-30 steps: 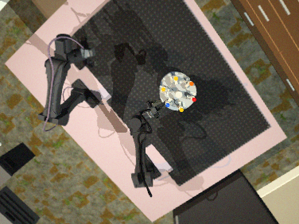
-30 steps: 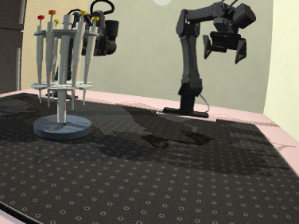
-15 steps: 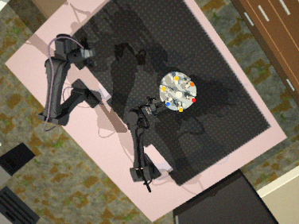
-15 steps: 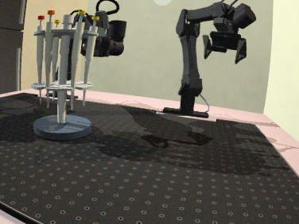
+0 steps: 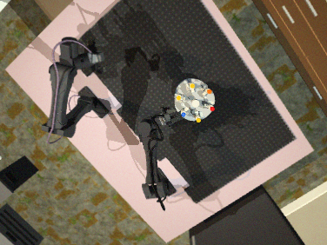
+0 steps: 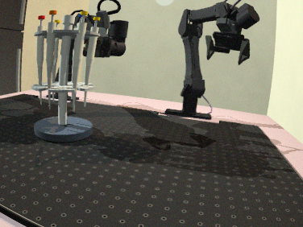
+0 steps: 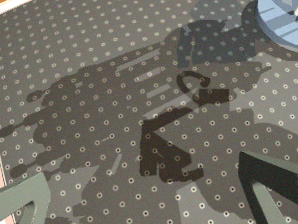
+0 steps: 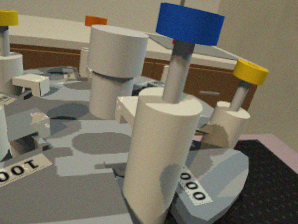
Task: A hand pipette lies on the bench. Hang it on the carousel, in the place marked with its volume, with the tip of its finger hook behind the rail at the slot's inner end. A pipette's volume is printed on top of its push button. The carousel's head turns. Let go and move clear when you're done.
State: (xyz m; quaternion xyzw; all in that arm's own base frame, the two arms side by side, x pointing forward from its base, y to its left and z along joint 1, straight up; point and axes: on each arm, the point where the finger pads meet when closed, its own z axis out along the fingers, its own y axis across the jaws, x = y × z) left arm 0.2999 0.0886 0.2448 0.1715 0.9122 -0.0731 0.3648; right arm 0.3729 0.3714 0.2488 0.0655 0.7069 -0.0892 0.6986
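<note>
Now: the pipette 1 cm ahead of my right hand and 2 cm below it.
</note>
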